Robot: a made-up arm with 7 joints. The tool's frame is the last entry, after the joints.
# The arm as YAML. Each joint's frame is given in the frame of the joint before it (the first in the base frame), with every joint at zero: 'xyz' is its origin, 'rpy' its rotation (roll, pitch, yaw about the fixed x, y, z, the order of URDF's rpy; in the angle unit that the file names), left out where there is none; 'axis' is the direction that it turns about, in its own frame. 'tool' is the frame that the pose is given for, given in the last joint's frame.
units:
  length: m
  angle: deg
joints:
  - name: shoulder
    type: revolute
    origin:
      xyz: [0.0, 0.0, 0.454]
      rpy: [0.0, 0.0, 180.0]
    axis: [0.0, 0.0, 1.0]
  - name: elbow
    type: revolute
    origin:
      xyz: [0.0, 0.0, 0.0]
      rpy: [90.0, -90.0, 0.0]
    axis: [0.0, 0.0, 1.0]
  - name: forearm
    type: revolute
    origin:
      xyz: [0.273, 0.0, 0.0]
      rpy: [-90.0, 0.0, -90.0]
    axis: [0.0, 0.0, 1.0]
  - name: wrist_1
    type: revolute
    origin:
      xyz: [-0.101, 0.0, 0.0]
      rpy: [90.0, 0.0, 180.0]
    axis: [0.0, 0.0, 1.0]
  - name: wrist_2
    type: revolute
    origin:
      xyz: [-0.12, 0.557, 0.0]
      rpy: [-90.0, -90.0, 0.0]
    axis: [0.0, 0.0, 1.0]
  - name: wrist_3
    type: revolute
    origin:
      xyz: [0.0, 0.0, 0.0]
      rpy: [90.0, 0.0, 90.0]
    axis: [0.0, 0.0, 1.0]
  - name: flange
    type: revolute
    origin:
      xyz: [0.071, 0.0, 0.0]
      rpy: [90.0, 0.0, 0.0]
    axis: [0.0, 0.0, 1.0]
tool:
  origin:
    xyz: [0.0, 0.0, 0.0]
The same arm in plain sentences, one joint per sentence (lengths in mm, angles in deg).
The arm has seven revolute joints in a row. What follows holds with every joint at zero, and every direction is one of the base frame's. Joint 1 lies 454 mm along +z from the base frame's origin and turns about +z. Joint 2 lies at the same point as joint 1 and turns about +y. Joint 3 lies 273 mm along +z from joint 2 and turns about +z. Joint 4 lies 101 mm along +x from joint 3 and turns about -y. Joint 5 lies 120 mm along -x and 557 mm along +z from joint 4 and turns about +z. Joint 6 lies at the same point as joint 5 and turns about -y. Joint 7 lies 71 mm along +x from joint 6 and turns about -z. The tool frame, which is the frame that the pose is given for, lies at the same point as joint 7; its axes are the base frame's turned by roll 180, pitch 0 and yaw 0 deg (as in URDF: about the fixed x, then y, then z).
